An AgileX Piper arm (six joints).
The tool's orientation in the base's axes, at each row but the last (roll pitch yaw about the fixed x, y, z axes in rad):
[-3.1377, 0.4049, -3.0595]
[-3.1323, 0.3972, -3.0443]
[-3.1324, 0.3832, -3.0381]
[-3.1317, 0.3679, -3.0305]
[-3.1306, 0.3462, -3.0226]
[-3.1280, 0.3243, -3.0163]
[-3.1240, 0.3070, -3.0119]
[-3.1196, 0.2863, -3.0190]
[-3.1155, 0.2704, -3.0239]
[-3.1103, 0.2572, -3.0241]
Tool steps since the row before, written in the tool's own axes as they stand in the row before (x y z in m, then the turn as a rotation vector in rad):
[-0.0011, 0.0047, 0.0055, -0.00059, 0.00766, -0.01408]
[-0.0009, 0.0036, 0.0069, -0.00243, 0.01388, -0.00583]
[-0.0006, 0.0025, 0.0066, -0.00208, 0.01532, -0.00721]
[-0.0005, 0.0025, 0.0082, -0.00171, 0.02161, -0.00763]
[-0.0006, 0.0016, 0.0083, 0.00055, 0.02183, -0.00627]
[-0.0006, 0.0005, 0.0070, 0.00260, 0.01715, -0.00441]
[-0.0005, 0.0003, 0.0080, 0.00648, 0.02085, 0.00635]
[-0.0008, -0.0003, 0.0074, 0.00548, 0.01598, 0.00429]
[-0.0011, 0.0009, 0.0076, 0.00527, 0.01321, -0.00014]
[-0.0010, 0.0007, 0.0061, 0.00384, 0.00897, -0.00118]
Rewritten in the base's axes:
[0.0028, 0.0049, -0.0046, -0.00561, 0.00728, 0.01315]
[0.0032, 0.0039, -0.0060, -0.00132, 0.01387, 0.00620]
[0.0028, 0.0027, -0.0059, -0.00230, 0.01523, 0.00733]
[0.0031, 0.0028, -0.0075, -0.00347, 0.02143, 0.00753]
[0.0032, 0.0019, -0.0076, -0.00514, 0.02144, 0.00549]
[0.0027, 0.0008, -0.0064, -0.00592, 0.01660, 0.00313]
[0.0029, 0.0005, -0.0075, -0.00679, 0.02002, -0.00836]
[0.0029, -0.0001, -0.0069, -0.00586, 0.01528, -0.00600]
[0.0030, 0.0011, -0.0071, -0.00654, 0.01253, -0.00160]
[0.0024, 0.0008, -0.0057, -0.00497, 0.00848, -0.00011]

